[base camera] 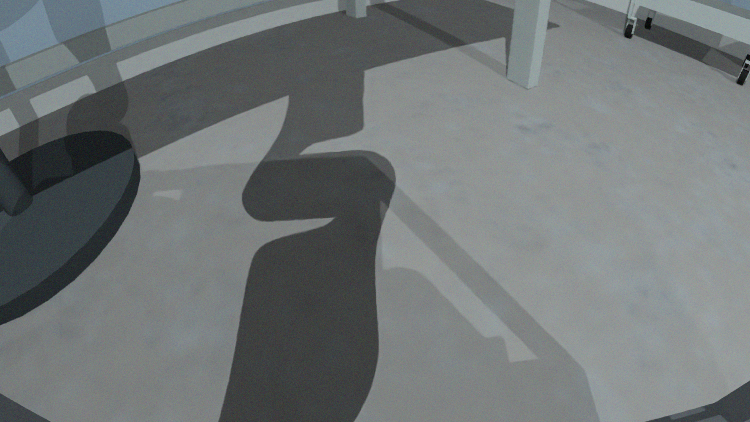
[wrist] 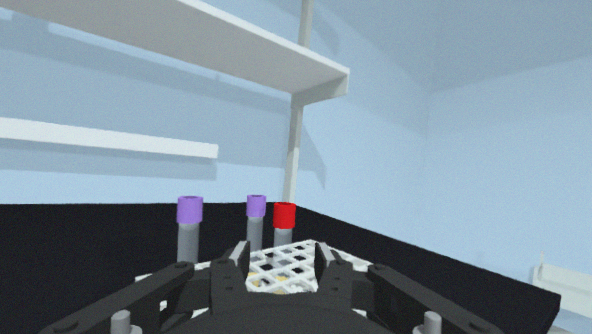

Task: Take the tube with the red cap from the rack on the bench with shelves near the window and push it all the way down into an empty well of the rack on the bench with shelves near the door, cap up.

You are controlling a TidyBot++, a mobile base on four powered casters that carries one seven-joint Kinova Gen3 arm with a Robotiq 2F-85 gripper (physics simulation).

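Places are measured from the arm's base along level axes (x ahead, y left, z up), in metres.
Where they show: gripper, between the fingertips: [wrist: 282, 255].
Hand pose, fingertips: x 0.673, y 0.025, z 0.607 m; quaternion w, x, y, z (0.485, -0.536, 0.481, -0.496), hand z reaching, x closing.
Each offset is from my fingertips to the top centre of the thing. "pt": to the spot under its first point. Level surfaces: height alone.
The tube with the red cap {pt 0.022 m up, 0.029 m ahead, 0.002 m left} [wrist: 284, 215] stands upright at the far side of the white rack {pt 0.038 m down, 0.143 m ahead, 0.032 m right} [wrist: 309, 244] in the wrist view, a little left of the rack's far corner. My gripper [wrist: 282, 255] is open about halfway, with nothing between its fingers. It is on the near side of the red-capped tube, and the rack's grid shows between and beyond the fingers. The lower part of the tube is hidden by the rack. The rack near the door does not show in these views.
Two purple-capped tubes {0.030 m up, 0.026 m ahead, 0.077 m left} [wrist: 190, 210] {pt 0.021 m up, 0.061 m ahead, 0.030 m left} [wrist: 256, 206] stand left of the red cap. A shelf {0.349 m up} [wrist: 225, 47] overhangs the black bench top {0.089 m down} [wrist: 430, 265], with a post [wrist: 294, 150] behind. In the base view, a round dark stand base {0.973 m down, 0.189 m back, 0.574 m left} [base camera: 68, 220] is at left and a bench leg {pt 0.912 m down, 0.169 m ahead, 0.335 m right} [base camera: 527, 47] ahead.
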